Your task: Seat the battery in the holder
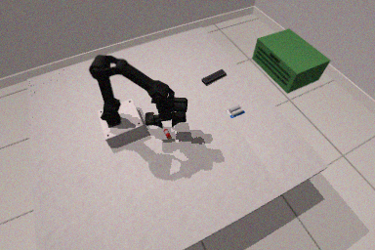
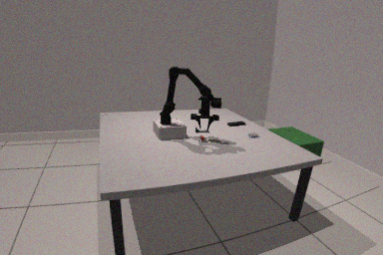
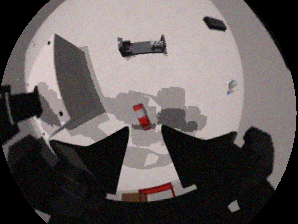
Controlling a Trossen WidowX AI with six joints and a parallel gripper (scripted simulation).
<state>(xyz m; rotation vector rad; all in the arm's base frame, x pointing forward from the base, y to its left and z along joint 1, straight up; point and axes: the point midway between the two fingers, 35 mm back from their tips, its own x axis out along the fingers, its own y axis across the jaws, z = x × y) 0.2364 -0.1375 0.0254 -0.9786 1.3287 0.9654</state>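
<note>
Now: gripper tip 60 mm above the battery. From my gripper tip the other things lie so: flat black bar: 400 mm ahead, 270 mm to the left, 60 mm below.
</note>
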